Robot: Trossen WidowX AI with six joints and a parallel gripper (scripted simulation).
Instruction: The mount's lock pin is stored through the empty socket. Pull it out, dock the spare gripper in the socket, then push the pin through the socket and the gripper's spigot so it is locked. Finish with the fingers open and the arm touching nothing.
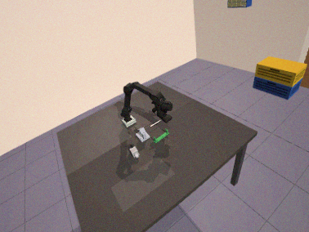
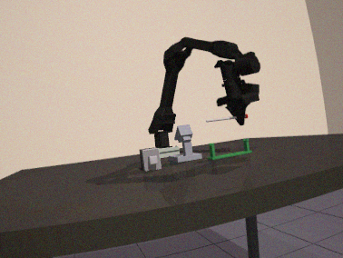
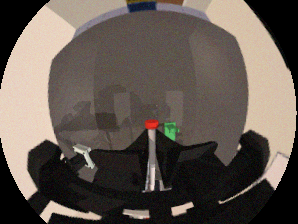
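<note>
The green rack lies 6 cm ahead of my gripper tip, 9 cm to the right of it and 6 cm below it. From my gripper tip the other things lie so: grey mount 5 cm behind, 19 cm to the right, 3 cm below; then spare gripper 5 cm ahead, 33 cm to the right, 6 cm below.
</note>
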